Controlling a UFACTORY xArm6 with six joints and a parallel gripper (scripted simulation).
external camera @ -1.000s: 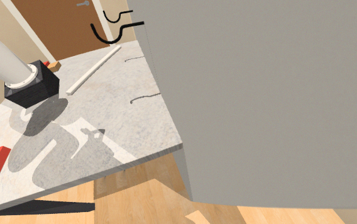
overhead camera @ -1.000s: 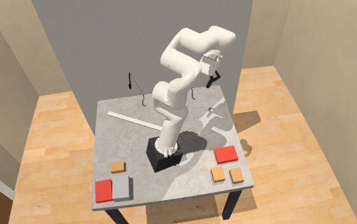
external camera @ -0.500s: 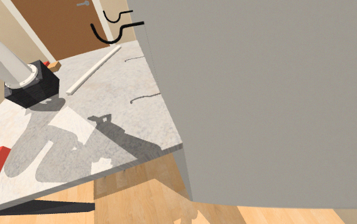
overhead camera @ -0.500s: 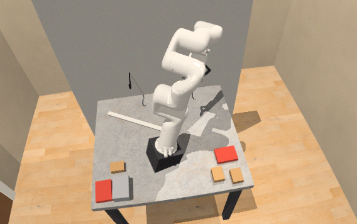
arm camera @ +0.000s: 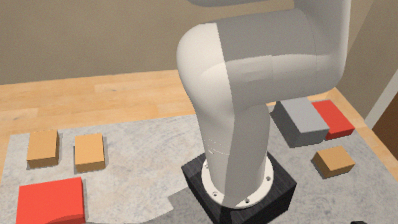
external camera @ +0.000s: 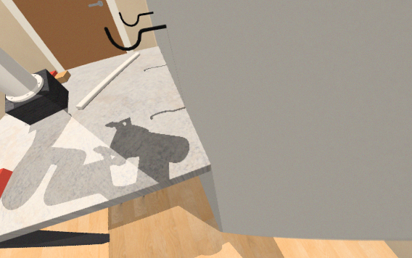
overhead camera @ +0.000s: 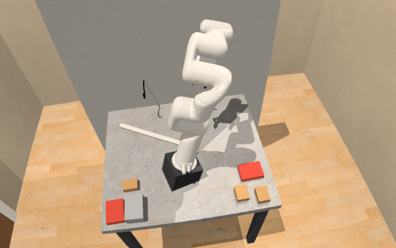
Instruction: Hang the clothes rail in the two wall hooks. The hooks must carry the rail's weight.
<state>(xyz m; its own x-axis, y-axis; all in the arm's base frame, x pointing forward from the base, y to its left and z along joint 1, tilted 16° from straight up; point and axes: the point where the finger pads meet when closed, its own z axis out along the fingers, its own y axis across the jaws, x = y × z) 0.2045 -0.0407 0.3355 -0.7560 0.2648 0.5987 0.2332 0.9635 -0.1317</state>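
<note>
The white clothes rail lies 30 mm ahead of my hand, 280 mm to the left of it and 390 mm below it. The rest, counted from my hand: grey block 420 mm behind, 390 mm to the left, 380 mm below; then grey wall 320 mm ahead, 150 mm to the left, 20 mm above.
</note>
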